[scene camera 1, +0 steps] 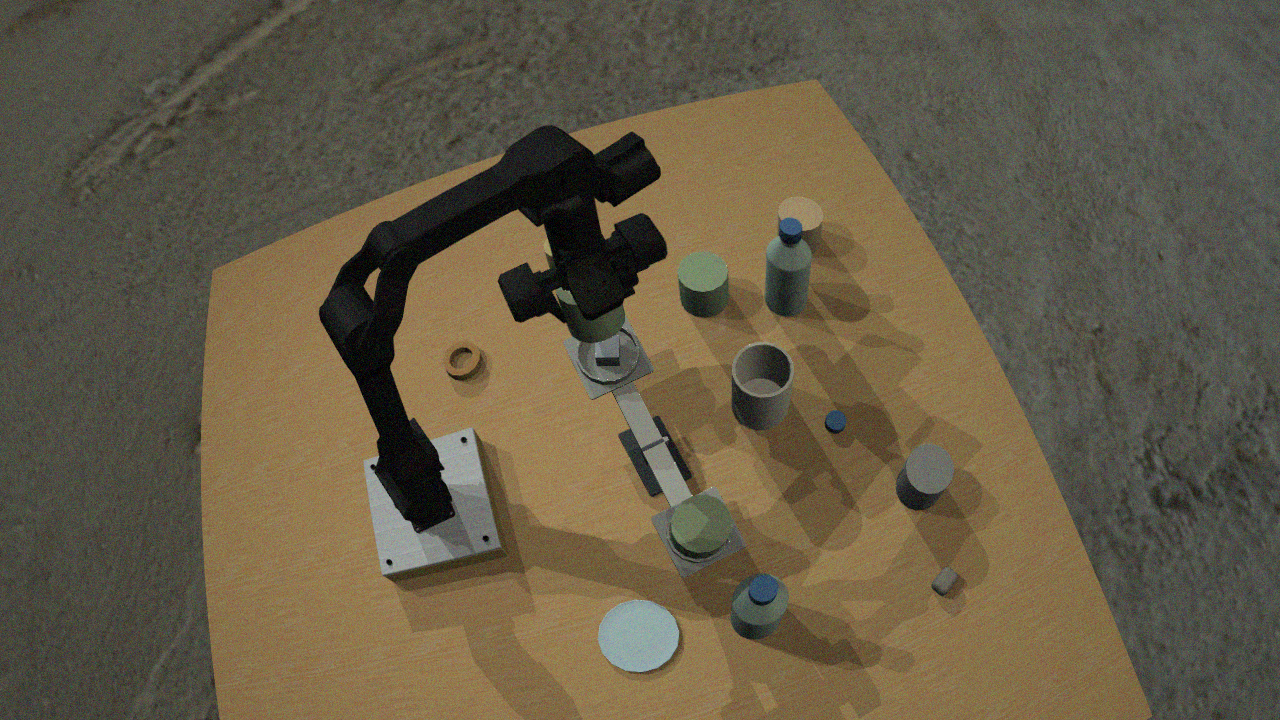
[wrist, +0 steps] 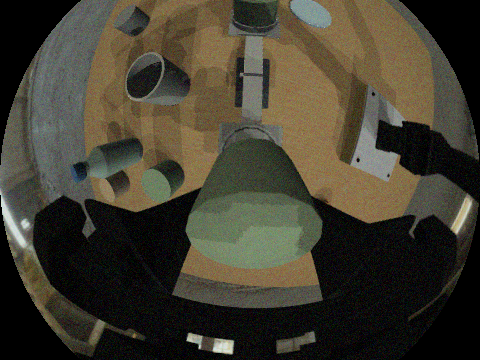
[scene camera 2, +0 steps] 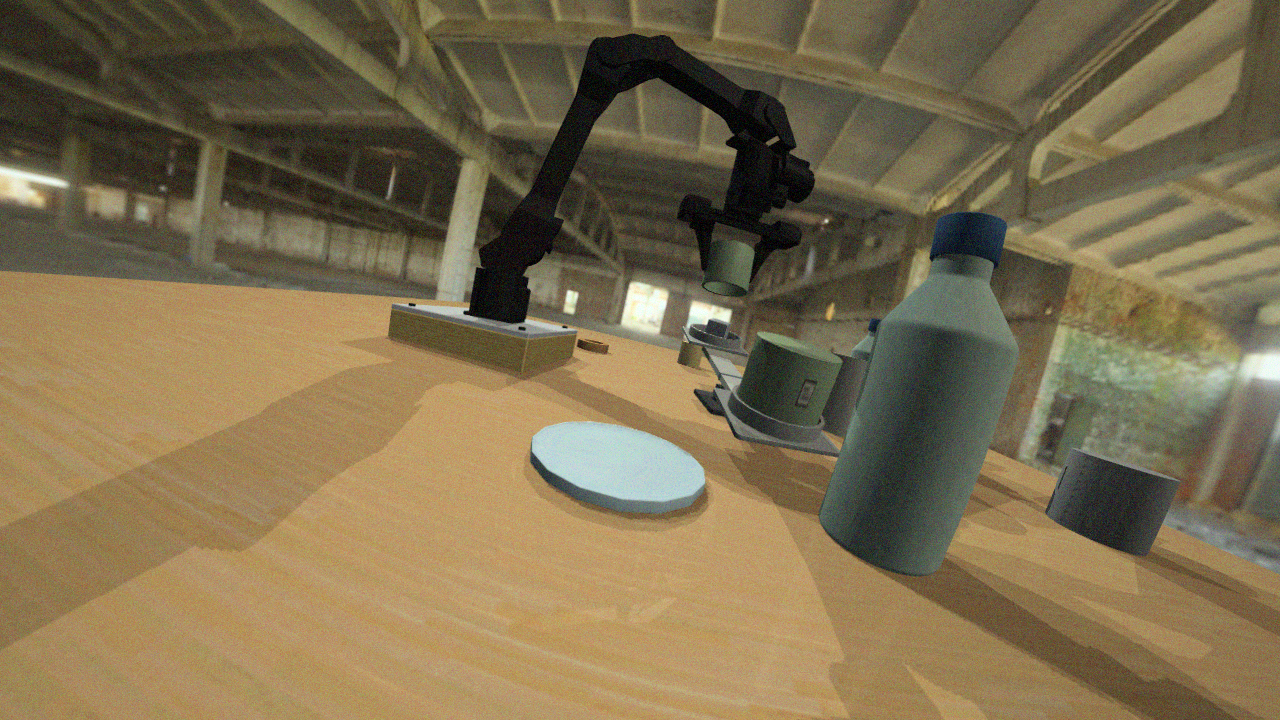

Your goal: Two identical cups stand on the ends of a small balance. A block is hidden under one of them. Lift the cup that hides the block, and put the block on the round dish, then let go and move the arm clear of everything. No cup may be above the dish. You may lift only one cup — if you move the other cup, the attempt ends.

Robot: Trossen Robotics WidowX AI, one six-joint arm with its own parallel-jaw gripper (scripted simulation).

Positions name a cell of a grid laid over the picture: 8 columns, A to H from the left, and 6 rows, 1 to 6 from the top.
Labels:
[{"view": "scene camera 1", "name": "gripper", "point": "D3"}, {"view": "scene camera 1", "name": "balance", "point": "D4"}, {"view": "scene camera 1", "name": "pale blue round dish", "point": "D6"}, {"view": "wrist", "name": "gripper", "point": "E4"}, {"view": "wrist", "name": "balance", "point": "E3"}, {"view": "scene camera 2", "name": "gripper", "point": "E3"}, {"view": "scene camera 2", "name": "balance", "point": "E4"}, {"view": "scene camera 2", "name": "pale blue round dish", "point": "D4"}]

